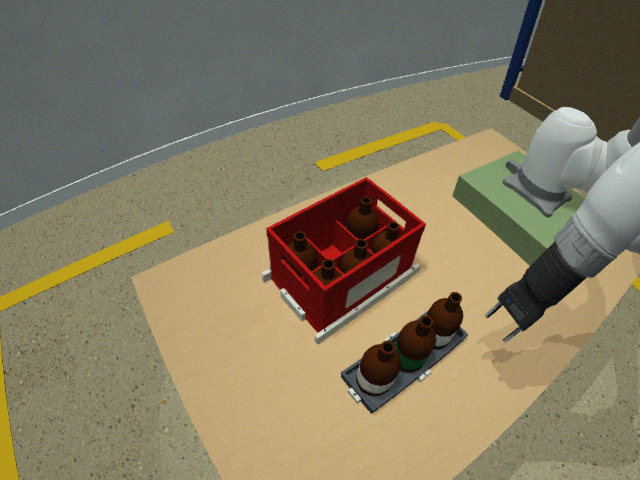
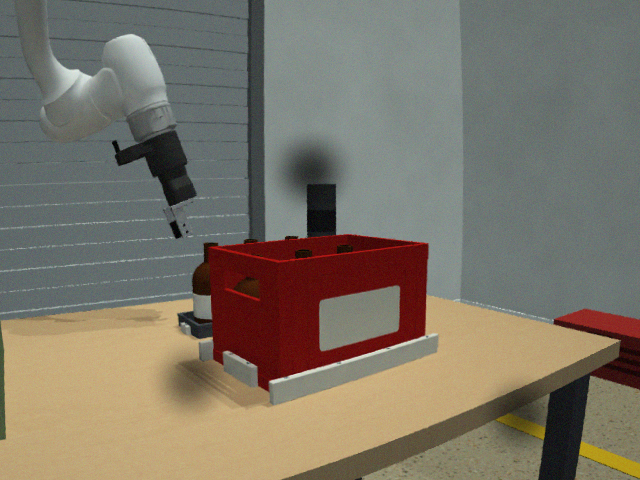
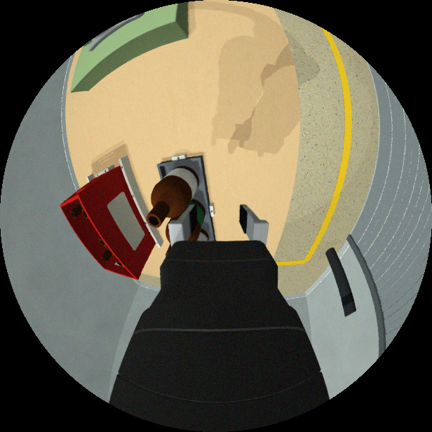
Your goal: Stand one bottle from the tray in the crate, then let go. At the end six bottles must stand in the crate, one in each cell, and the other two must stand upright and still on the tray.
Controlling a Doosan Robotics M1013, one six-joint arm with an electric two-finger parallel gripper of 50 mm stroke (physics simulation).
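Places are measured from the arm's base along level axes (x up, y back, z right), in millimetres.
Where they show: gripper, fingertip midpoint: (image 1: 497,327) (image 2: 184,236); arm's base at its link origin: (image 1: 537,190).
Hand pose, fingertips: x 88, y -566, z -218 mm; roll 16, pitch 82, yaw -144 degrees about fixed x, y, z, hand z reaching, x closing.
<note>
Things, the pixels of their top centre, and the offset from my fingertips.
- red crate at its top centre: (image 2: 319,245) (image 1: 348,225) dx +10, dy -86, dz +344 mm
- dark tray at its top centre: (image 2: 253,308) (image 1: 409,353) dx -139, dy -101, dz +95 mm
The red crate (image 1: 415,245) (image 2: 248,333) (image 3: 100,200) holds several brown bottles; the middle cell of its row away from the tray is empty. Three brown bottles stand upright in a row on the dark tray (image 1: 374,403) (image 2: 193,324) (image 3: 195,163): a white-labelled one (image 1: 379,367) at the end away from the robot base, a green-labelled one (image 1: 415,343) in the middle, and a white-labelled one (image 1: 444,317) (image 2: 203,284) (image 3: 171,195) at the base end. My gripper (image 1: 496,328) (image 2: 183,235) (image 3: 217,213) is open and empty, tilted, above and beside the base-end bottle, touching nothing.
White guide strips (image 1: 361,305) (image 2: 356,366) (image 3: 140,200) border the crate's foot. Small white clips (image 1: 424,375) hold the tray's edges. The green base block (image 1: 496,217) (image 3: 130,50) carries the arm. The tray stands close alongside the crate's long side.
</note>
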